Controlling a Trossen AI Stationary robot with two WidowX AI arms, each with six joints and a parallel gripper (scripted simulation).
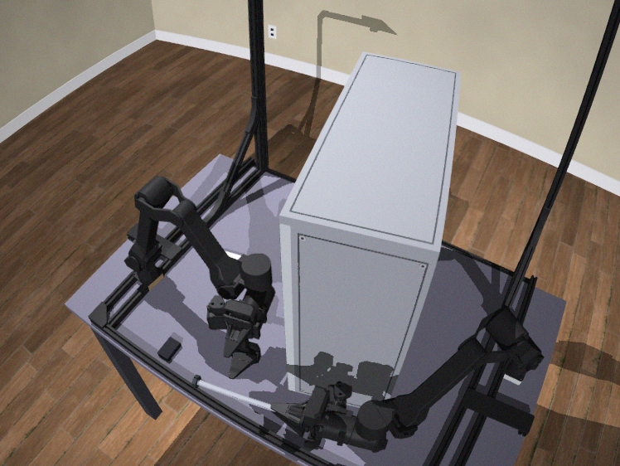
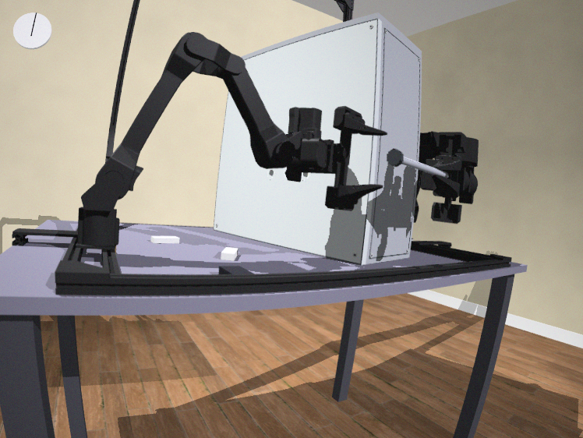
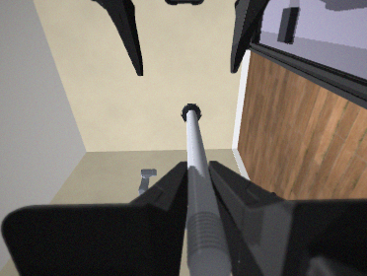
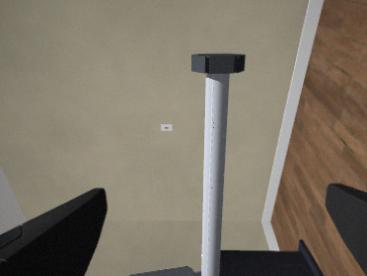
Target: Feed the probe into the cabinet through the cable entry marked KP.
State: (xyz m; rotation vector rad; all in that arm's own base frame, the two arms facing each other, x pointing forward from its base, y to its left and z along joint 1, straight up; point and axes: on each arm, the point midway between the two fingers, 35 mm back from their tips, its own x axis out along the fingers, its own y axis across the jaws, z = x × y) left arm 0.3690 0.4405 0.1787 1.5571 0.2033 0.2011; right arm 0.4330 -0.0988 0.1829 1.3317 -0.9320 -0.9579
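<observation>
Now: the probe 9 cm ahead of my right hand and 6 cm to the left of it. From my right hand the other things lie so: black block 5 cm behind, 22 cm to the right, 20 cm below.
Now: the probe 80 mm to the right of my left hand. The rest, counted from my left hand: black block: 140 mm behind, 360 mm to the right, 190 mm below.
</observation>
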